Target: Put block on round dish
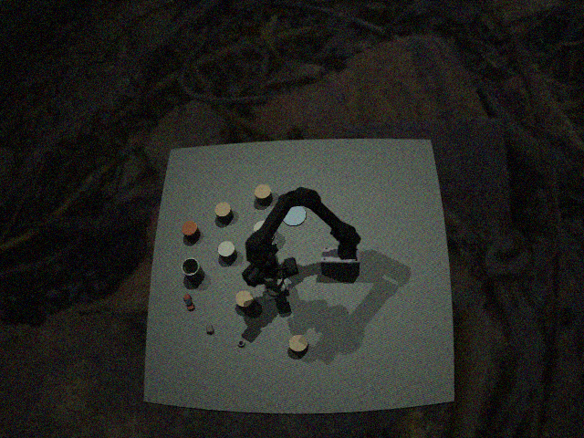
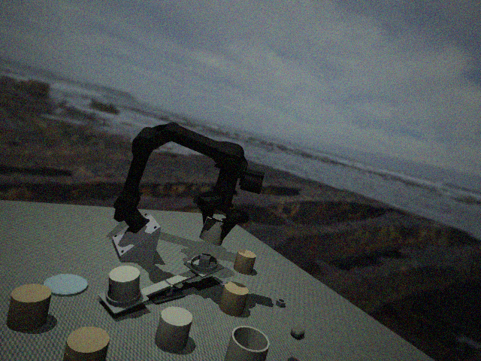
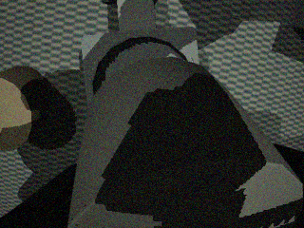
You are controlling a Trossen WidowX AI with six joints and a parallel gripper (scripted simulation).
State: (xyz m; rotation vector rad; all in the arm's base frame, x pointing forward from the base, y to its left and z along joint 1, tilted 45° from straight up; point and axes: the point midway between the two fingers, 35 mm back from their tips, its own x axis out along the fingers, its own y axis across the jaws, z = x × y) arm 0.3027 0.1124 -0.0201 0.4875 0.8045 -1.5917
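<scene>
Right now my gripper tip is 100 mm past the round pale blue dish, 360 mm to the left of it and 170 mm above it. The rest, counted from my gripper tip: small dark piece (170 mm ahead, 190 mm to the left, 160 mm below); balance beam (20 mm ahead, 130 mm to the right, 130 mm below).
</scene>
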